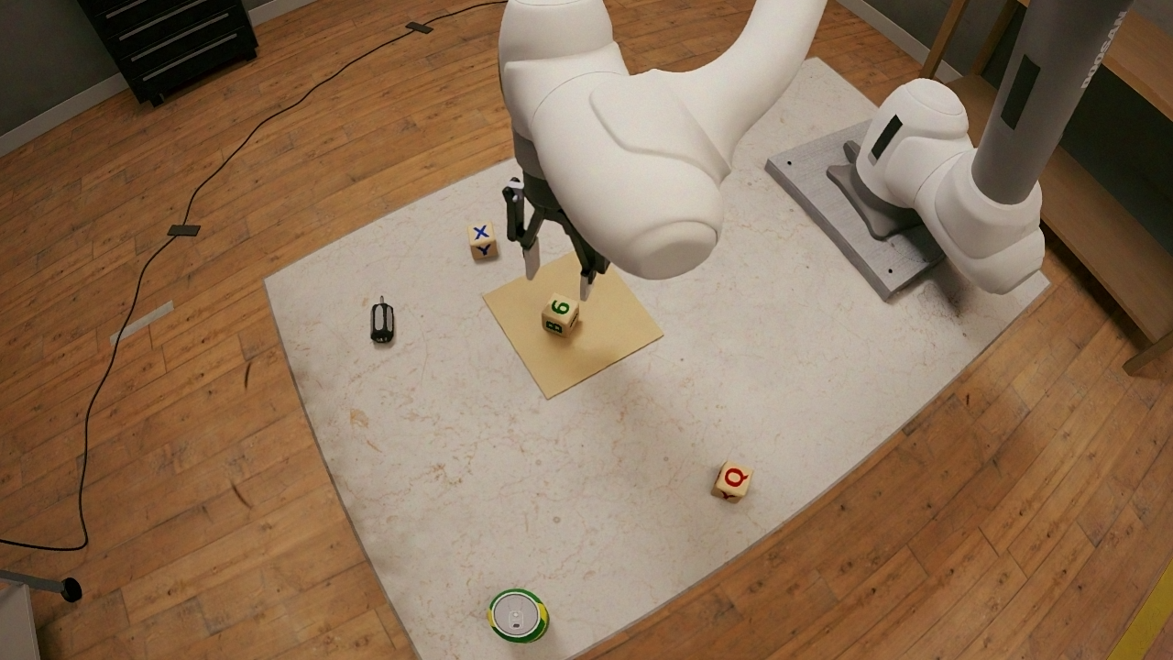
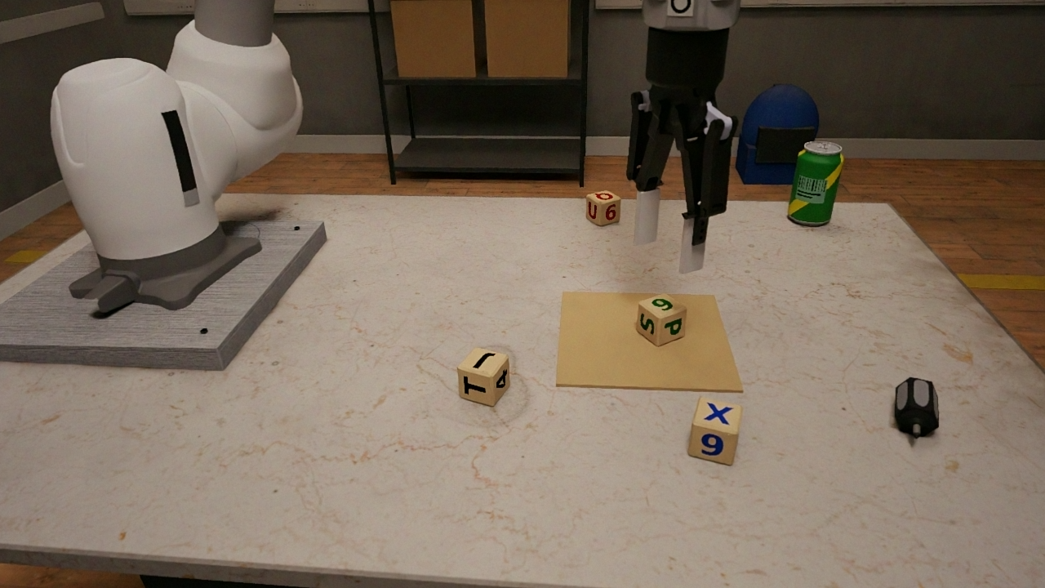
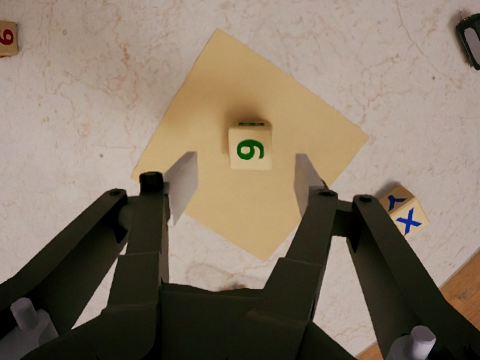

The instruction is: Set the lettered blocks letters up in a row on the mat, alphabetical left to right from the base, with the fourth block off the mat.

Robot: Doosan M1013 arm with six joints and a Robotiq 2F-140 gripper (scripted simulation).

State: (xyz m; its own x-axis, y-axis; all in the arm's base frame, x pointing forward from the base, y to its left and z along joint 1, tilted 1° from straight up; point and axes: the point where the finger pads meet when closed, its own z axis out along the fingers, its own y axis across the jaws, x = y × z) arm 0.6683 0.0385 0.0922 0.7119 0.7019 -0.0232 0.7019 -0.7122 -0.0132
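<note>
Now: hand 2 cm past the tan mat, 1 cm to the left of it and 14 cm above it. Round my hand: black tool 26 cm ahead, 10 cm to the right, 12 cm below; green can 20 cm ahead, 40 cm to the left, 8 cm below.
</note>
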